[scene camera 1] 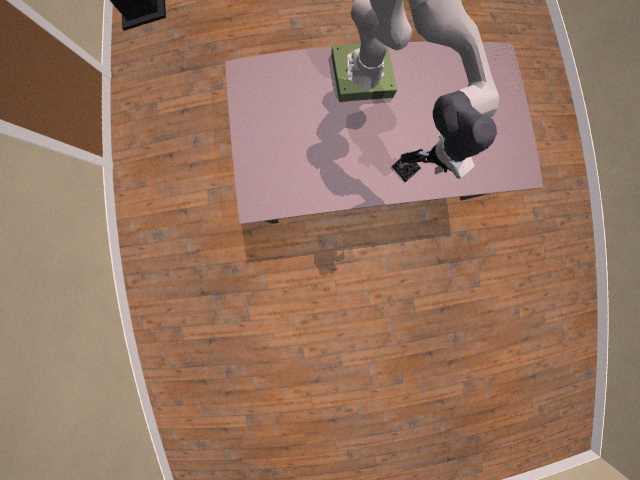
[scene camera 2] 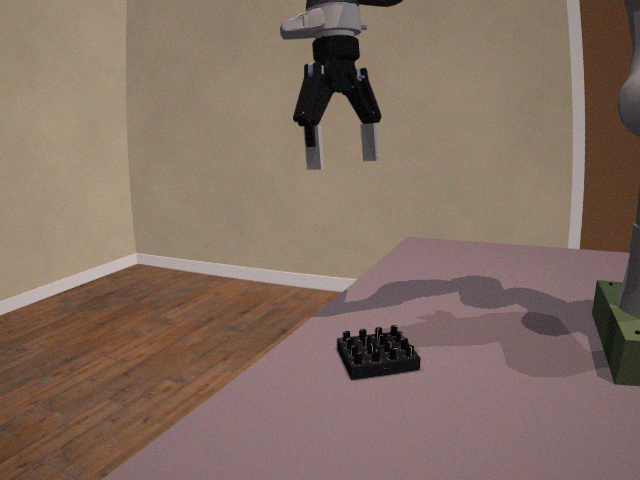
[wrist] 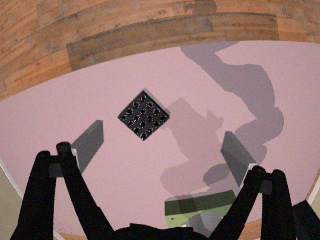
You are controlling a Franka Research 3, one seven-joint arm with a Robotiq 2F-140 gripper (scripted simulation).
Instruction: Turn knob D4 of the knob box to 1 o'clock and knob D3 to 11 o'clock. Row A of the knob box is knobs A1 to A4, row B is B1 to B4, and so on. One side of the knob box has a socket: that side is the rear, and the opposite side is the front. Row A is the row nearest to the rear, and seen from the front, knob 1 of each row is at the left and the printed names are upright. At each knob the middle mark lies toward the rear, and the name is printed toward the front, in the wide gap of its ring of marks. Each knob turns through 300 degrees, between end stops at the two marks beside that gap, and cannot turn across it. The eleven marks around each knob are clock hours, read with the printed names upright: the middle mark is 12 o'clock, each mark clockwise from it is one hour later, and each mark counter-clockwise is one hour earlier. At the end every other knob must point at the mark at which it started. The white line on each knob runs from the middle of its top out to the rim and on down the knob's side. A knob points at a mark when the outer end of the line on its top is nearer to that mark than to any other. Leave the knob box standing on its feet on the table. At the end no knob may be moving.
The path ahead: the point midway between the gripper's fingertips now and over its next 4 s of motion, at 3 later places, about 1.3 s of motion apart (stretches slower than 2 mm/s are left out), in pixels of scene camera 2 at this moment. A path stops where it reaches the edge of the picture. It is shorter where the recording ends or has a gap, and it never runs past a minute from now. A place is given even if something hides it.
My gripper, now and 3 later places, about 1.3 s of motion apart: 345,164; 394,303; 411,302; 416,299
